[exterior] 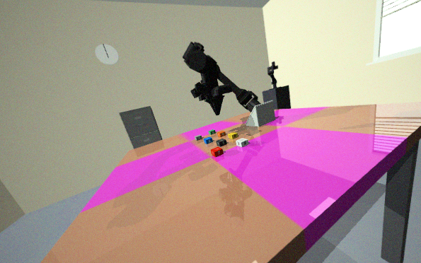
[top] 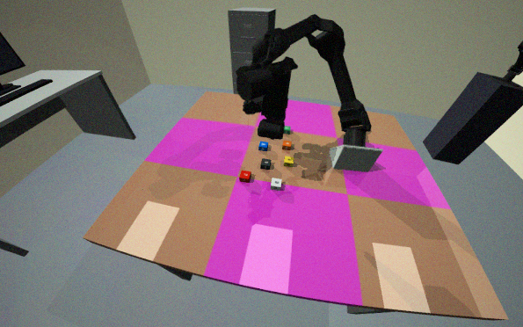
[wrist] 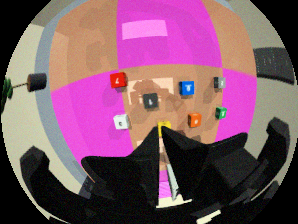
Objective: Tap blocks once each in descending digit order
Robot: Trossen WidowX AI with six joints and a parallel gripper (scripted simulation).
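Now: the yellow block 11 cm below my gripper tip, 6 cm behind it and 3 cm to the right of it. Round my gripper tip: white block: 11 cm below, 8 cm to the left, 4 cm behind; then blue block: 11 cm below, 8 cm to the right, 4 cm ahead; then black block: 11 cm below, 1 cm ahead.
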